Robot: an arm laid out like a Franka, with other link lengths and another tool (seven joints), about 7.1 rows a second.
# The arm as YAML. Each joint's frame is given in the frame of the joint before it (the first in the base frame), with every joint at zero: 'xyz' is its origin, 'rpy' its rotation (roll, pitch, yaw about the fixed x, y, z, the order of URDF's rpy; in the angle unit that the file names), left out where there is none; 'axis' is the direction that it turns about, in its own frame. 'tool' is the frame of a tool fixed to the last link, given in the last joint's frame.
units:
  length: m
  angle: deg
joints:
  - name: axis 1
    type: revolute
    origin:
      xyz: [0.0, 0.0, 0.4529]
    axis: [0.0, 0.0, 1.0]
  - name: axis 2
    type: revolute
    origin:
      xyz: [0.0, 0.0, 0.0]
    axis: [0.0, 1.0, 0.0]
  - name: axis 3
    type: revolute
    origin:
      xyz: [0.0, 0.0, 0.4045]
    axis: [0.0, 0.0, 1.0]
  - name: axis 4
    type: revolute
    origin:
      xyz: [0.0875, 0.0, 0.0]
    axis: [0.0, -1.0, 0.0]
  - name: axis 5
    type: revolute
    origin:
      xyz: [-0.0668, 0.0, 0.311]
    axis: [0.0, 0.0, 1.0]
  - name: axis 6
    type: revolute
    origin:
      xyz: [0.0, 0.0, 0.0]
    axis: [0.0, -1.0, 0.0]
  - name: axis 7
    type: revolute
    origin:
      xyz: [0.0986, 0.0, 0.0]
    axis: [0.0, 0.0, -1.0]
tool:
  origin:
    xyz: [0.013, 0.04, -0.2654]
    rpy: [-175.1, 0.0, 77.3]
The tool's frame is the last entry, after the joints.
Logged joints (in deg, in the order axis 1, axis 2, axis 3, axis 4, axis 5, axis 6, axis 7), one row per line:
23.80 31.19 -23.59 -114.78 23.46 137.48 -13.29
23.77 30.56 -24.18 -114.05 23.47 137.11 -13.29
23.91 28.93 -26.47 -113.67 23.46 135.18 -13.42
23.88 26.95 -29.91 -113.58 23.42 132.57 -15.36
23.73 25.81 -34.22 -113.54 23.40 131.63 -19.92
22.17 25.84 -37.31 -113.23 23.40 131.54 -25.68
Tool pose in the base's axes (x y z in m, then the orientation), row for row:
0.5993 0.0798 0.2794 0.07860 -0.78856 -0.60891 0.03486
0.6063 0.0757 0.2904 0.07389 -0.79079 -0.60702 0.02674
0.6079 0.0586 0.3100 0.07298 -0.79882 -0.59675 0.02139
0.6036 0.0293 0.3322 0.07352 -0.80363 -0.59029 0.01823
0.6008 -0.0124 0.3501 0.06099 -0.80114 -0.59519 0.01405
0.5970 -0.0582 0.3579 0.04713 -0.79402 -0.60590 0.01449
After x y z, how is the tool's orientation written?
As a quaternion, w x y z.
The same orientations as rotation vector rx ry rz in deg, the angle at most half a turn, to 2 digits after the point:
-135.25 -104.44 5.98
-136.01 -104.40 4.60
-137.47 -102.69 3.68
-138.25 -101.55 3.14
-138.86 -103.16 2.44
-138.79 -105.91 2.53

